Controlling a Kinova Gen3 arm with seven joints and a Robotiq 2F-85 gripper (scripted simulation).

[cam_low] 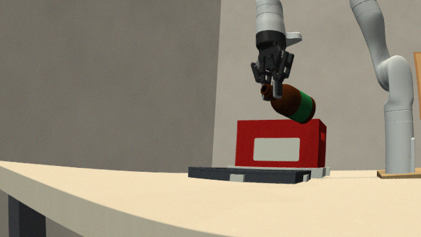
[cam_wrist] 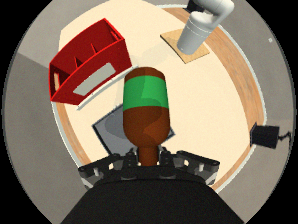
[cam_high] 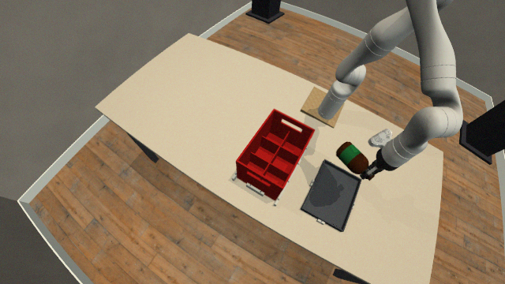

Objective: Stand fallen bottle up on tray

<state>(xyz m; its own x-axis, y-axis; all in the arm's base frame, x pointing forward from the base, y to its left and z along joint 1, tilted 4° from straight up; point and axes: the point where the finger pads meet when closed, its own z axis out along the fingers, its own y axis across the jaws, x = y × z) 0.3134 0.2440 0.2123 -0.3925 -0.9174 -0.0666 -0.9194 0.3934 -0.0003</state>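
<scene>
Now: the brown bottle 2 cm behind my hand, 5 cm to the right of it and 1 cm below it. Also, from my hand: dark grey tray: 5 cm ahead, 3 cm to the right, 19 cm below; then red crate: 9 cm ahead, 32 cm to the right, 12 cm below.
</scene>
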